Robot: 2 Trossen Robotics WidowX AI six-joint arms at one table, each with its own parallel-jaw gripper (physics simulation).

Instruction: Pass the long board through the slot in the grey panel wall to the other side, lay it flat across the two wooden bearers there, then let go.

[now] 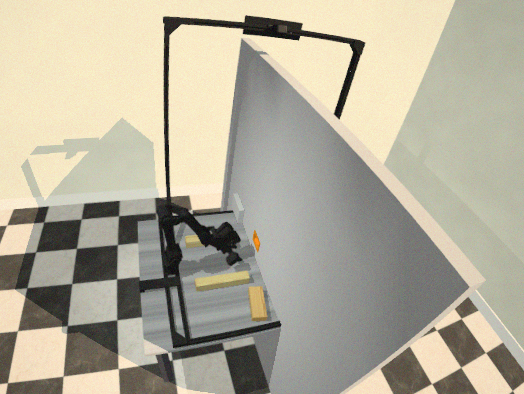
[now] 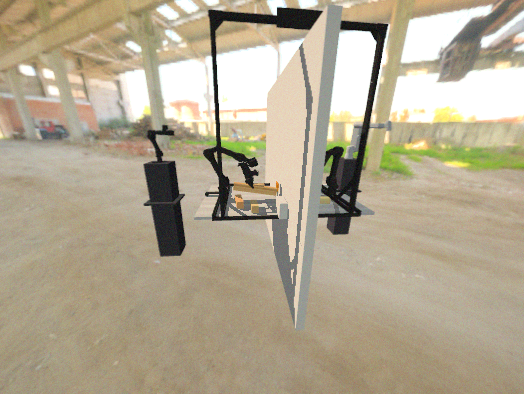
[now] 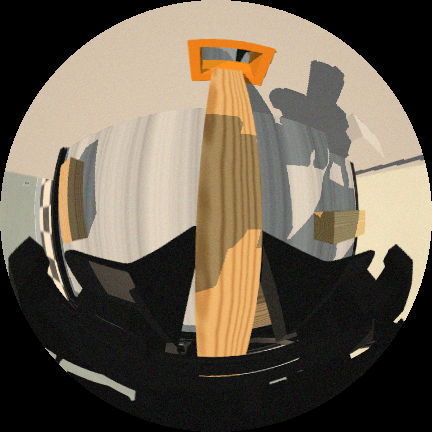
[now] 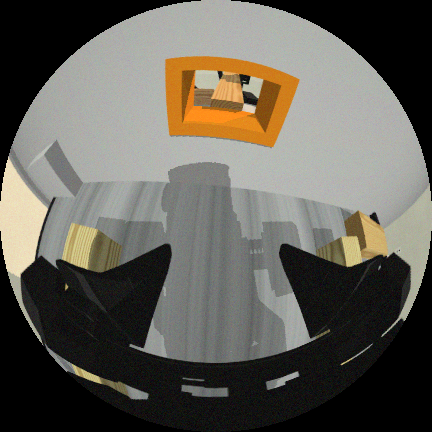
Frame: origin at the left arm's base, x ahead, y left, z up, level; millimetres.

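Where they show: left gripper, between the fingertips: (image 2: 253,187) (image 3: 224,232); right gripper, between the fingertips: (image 1: 239,254) (image 4: 227,250); right arm's base, origin of its link: (image 1: 170,269) (image 2: 331,193).
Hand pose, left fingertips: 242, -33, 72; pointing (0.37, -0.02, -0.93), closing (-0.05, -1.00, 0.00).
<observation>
Each offset is from my left fingertips to the top centre of the thing, as dx, dy, dz. "spot": to the spot under its first point.
The long board (image 2: 252,188) (image 3: 227,190) (image 4: 229,94) is held roughly level, its front end at the mouth of the orange-rimmed slot @[spot: +243, -21, +43] (image 1: 256,235) (image 3: 195,62) (image 4: 174,100); I cannot tell whether the end is inside. My left gripper (image 2: 250,184) (image 3: 224,232) is shut on the board. The grey panel wall (image 1: 320,190) (image 2: 285,125) (image 4: 120,100) stands between the arms. My right gripper (image 1: 234,260) (image 4: 227,250) is open and empty on the other side, below the slot. Two pale wooden bearers @[+454, -124, -47] (image 1: 192,241) @[+444, +139, -47] (image 1: 222,281) (image 4: 82,247) (image 4: 350,250) lie there, one to each side of it.
An orange-brown block @[+314, +286, -53] (image 1: 258,303) (image 4: 370,237) lies near the panel beyond one bearer. On the left arm's side, wooden blocks @[+44, +281, -47] (image 3: 75,200) @[-6, -226, -41] (image 3: 336,227) lie on both sides below the board. A light bracket (image 1: 239,207) (image 2: 283,209) stands at the panel's foot. Black frame posts (image 1: 167,110) (image 2: 216,100) rise around the table.
</observation>
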